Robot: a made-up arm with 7 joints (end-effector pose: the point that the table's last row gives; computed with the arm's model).
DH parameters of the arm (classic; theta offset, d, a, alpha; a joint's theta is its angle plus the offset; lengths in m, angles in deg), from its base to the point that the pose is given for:
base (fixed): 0 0 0 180
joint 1: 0 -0.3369 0 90
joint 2: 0 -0.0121 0 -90
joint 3: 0 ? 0 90
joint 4: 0 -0.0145 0 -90
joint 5: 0 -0.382 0 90
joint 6: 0 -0.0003 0 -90
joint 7: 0 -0.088 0 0
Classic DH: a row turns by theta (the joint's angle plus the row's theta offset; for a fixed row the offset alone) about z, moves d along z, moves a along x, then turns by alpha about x.
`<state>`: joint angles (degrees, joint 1 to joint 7).
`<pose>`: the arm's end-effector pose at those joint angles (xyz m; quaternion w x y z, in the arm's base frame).
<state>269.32 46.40 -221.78 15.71 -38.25 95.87 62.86</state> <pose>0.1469 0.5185 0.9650 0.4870 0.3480 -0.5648 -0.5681</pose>
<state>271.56 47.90 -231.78 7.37 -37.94 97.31 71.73</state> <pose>0.1432 0.5815 0.9212 0.6031 0.2904 -0.5799 -0.4644</pose>
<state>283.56 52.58 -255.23 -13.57 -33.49 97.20 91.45</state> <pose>0.1674 0.6725 0.8213 0.7514 0.1735 -0.6050 -0.1979</pose>
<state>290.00 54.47 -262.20 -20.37 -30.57 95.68 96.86</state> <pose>0.2023 0.6799 0.7964 0.7622 0.1462 -0.6169 -0.1308</pose>
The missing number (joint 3, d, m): -0.467
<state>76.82 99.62 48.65 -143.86 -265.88 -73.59 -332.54</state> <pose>0.2479 -0.1043 0.4209 0.5943 -0.1229 -0.4678 0.6426</pose>
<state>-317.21 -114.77 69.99 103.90 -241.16 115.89 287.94</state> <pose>-0.5394 0.0049 0.1953 0.9778 0.0448 0.0441 -0.1997</pose>
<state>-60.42 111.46 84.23 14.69 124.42 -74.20 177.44</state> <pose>0.5113 0.5873 -0.0386 0.4323 0.0636 -0.2787 -0.8552</pose>
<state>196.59 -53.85 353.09 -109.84 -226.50 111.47 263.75</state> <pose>0.4322 -0.0009 0.2698 0.5717 0.7666 0.1708 0.2374</pose>
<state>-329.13 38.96 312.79 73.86 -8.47 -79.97 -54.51</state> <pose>0.6507 -0.1190 0.6843 0.3540 -0.7684 -0.5299 0.0589</pose>
